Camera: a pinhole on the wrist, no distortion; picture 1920 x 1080 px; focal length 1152.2 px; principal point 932.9 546.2 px. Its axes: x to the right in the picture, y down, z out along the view. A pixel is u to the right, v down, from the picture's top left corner.
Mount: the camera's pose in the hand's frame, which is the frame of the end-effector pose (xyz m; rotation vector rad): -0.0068 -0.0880 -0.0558 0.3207 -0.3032 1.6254
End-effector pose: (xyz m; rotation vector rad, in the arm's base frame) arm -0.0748 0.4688 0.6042 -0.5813 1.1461 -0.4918
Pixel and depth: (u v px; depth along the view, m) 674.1 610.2 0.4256
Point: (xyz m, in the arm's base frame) 0.1804 0.2726 0.9250
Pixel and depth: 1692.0 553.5 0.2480
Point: 0.1398 0.4942 0.7051
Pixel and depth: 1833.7 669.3 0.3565
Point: 0.2652 0.5926 0.7367
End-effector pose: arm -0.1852 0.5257 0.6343 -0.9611 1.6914 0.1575
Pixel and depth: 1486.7 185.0 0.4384
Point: 0.1664 0.6657 0.3882
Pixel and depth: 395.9 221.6 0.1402
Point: -0.0190 0.4009 0.6532
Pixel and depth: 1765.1 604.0 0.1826
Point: -0.0373 0.6022 0.6063
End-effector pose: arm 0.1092 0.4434 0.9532 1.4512 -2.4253 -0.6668
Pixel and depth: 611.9 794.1 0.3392
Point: 0.2851 0.4318 0.6094
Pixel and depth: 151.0 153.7 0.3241
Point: 0.2927 0.2092 0.6096
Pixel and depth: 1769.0 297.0 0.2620
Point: -0.0141 0.4700 0.7225
